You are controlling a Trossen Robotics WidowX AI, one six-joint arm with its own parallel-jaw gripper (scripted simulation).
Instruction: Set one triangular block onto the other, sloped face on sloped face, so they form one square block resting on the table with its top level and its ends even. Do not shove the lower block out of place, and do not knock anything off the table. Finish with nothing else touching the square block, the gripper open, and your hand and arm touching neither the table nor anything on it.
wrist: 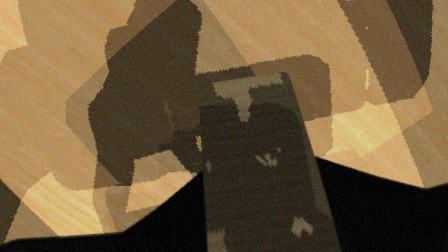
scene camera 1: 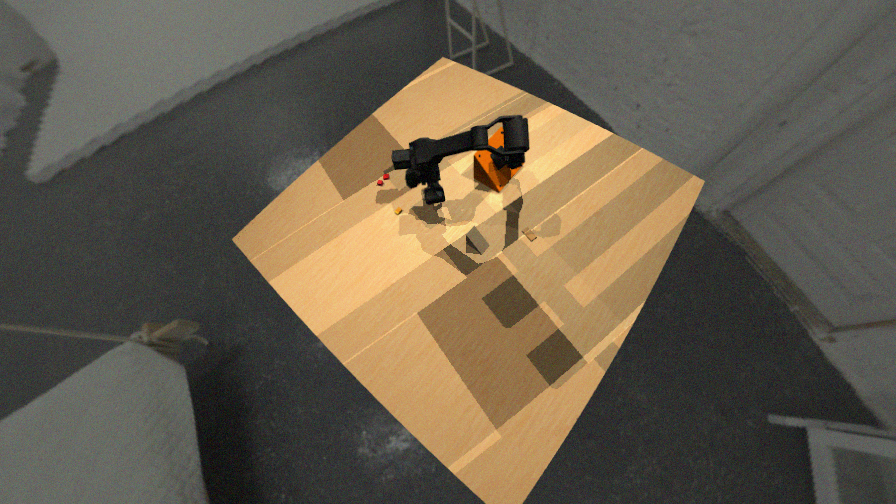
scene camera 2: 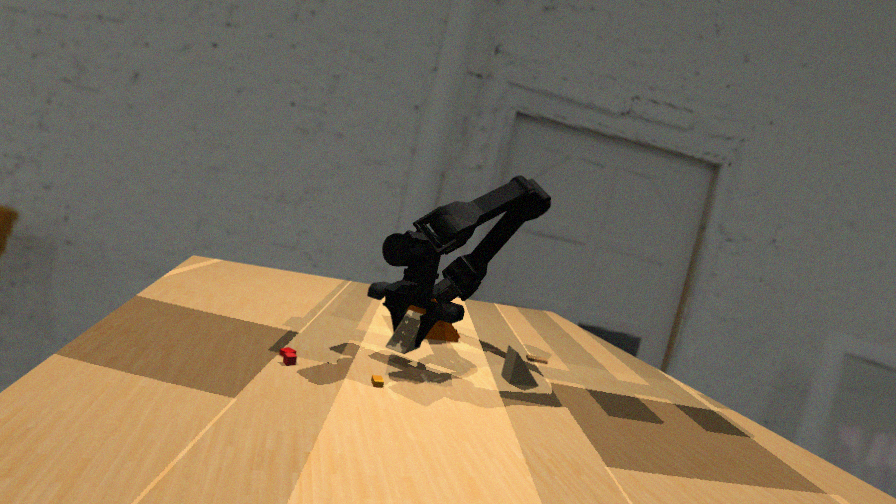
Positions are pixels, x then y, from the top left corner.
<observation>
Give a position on a triangular block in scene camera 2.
At 514, 370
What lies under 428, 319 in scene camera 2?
My gripper.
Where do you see a triangular block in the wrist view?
260, 175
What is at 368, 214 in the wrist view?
My gripper.
</observation>
